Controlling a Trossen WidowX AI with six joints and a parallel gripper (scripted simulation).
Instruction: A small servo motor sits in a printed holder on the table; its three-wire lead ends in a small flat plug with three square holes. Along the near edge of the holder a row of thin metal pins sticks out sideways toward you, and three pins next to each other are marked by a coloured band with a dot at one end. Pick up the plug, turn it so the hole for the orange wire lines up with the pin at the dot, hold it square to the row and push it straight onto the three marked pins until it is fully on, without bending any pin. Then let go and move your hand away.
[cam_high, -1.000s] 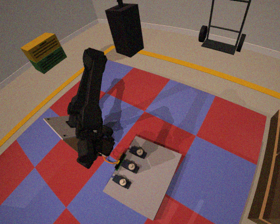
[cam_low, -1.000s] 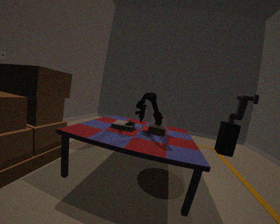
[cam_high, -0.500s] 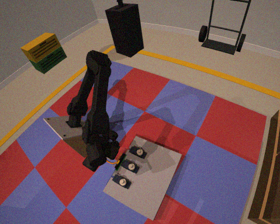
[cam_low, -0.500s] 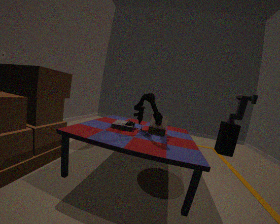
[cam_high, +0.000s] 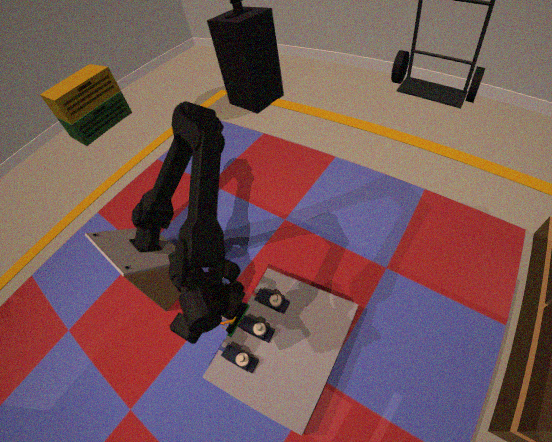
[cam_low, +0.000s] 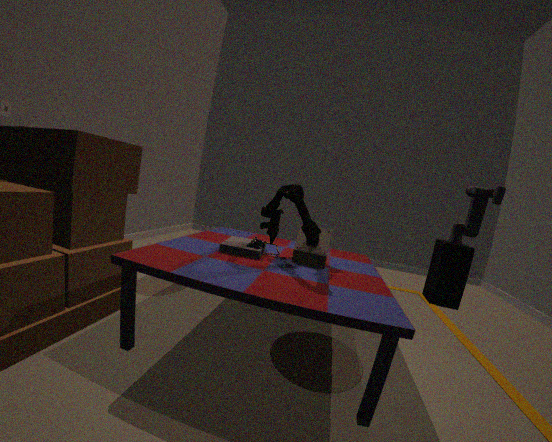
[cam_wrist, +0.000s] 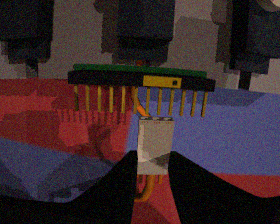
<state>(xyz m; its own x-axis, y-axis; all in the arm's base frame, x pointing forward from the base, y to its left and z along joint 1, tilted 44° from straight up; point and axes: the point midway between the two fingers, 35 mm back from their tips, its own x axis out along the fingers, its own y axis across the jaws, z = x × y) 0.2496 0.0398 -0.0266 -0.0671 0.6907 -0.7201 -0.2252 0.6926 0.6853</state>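
The servo is 9 cm ahead of my gripper tip, 3 cm to the left of it and 2 cm below it. The rest, counted from my gripper tip: grey holder plate 20 cm ahead, 5 cm to the left, 4 cm below.
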